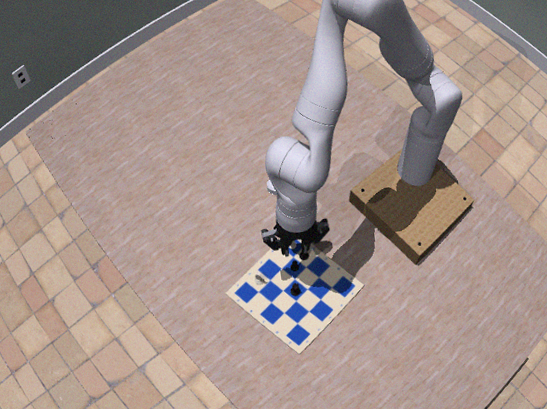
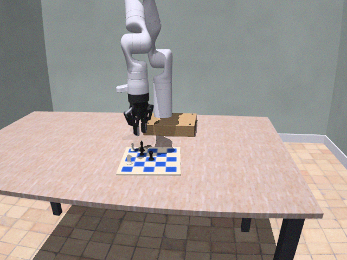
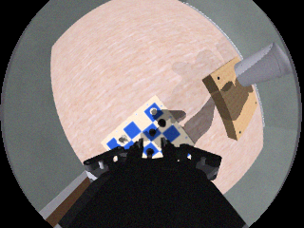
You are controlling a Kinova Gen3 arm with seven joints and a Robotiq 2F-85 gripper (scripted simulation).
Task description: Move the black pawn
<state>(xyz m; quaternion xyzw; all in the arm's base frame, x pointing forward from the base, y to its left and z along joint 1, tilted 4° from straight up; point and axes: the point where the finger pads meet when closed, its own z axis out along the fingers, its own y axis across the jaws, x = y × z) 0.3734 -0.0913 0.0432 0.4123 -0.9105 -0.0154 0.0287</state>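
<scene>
Right now my hand is 9 cm above the black pawn. Also, from my hand: white pawn: 4 cm behind, 4 cm to the right, 9 cm below; then white knight: 7 cm ahead, 4 cm to the right, 9 cm below; then chessboard: 4 cm ahead, 4 cm to the left, 11 cm below.
</scene>
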